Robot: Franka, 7 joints.
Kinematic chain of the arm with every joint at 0, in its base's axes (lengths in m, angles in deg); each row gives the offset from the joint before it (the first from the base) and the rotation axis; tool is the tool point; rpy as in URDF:
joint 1: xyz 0 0 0.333 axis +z
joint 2: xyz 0 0 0 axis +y
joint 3: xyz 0 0 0.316 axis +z
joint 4: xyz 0.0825 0 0 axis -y
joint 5: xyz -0.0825 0 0.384 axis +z
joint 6: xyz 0 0 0 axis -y
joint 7: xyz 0.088 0 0 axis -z
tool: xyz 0 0 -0.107 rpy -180 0 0
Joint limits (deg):
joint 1: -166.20..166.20
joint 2: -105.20..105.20
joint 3: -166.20..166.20
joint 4: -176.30..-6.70
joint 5: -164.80..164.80
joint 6: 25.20..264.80
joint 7: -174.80..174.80
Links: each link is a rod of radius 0.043 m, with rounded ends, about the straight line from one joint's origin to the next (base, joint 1, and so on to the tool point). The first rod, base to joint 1, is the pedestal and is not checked.
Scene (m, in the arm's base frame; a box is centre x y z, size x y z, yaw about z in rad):
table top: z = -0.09
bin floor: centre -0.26 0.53 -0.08 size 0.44 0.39 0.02 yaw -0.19
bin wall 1: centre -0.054 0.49 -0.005 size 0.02 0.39 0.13 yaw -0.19
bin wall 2: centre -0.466 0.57 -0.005 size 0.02 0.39 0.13 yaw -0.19
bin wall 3: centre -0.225 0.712 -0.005 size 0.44 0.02 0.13 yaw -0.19
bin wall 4: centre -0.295 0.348 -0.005 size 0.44 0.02 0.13 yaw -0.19
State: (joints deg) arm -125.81 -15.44 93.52 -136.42 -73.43 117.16 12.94
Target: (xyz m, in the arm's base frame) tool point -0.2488 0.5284 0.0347
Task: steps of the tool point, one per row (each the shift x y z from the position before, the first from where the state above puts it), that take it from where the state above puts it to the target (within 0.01 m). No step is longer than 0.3 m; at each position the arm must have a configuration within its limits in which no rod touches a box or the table.
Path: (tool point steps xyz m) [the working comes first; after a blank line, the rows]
Joints at the target: -50.21 -50.67 166.20 -106.27 -73.53 139.60 12.94
Straight joint move there: touches bin wall 1.

1: 0.1127 0.1920 -0.0125
2: 0.0171 0.2288 -0.0179
3: -0.0877 0.2192 -0.0212
4: -0.1798 0.1630 -0.0217
5: -0.2390 0.0701 -0.0192
6: -0.2517 -0.0408 -0.0131
7: -0.0050 0.0074 -0.0923
8: 0.0050 -0.0074 -0.0986

